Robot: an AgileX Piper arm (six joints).
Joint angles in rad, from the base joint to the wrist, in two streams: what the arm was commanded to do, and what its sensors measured. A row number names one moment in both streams.
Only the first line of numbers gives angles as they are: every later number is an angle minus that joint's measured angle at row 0.
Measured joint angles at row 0:
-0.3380, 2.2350, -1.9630, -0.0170, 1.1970, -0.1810
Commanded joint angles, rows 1 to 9:
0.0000, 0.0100, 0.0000, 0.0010, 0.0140, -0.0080
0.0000, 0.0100, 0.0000, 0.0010, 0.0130, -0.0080
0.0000, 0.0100, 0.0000, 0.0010, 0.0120, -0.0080
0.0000, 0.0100, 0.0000, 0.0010, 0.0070, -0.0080
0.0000, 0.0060, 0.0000, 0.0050, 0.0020, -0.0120
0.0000, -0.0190, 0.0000, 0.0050, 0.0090, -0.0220
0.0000, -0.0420, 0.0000, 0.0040, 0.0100, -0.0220
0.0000, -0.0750, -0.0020, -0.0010, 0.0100, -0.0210
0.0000, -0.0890, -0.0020, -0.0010, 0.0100, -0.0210
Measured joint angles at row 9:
0.0000, -0.0390, 0.0000, 0.0020, 0.0060, -0.0120
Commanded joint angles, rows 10 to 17:
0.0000, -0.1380, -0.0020, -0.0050, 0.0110, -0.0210
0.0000, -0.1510, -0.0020, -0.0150, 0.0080, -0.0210
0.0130, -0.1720, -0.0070, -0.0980, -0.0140, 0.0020
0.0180, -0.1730, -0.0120, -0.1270, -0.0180, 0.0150
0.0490, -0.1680, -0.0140, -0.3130, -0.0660, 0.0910
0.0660, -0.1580, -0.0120, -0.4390, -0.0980, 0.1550
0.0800, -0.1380, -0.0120, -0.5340, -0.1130, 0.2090
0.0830, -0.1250, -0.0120, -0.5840, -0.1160, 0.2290
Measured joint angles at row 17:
0.0720, -0.1520, -0.0090, -0.4370, -0.0880, 0.1590
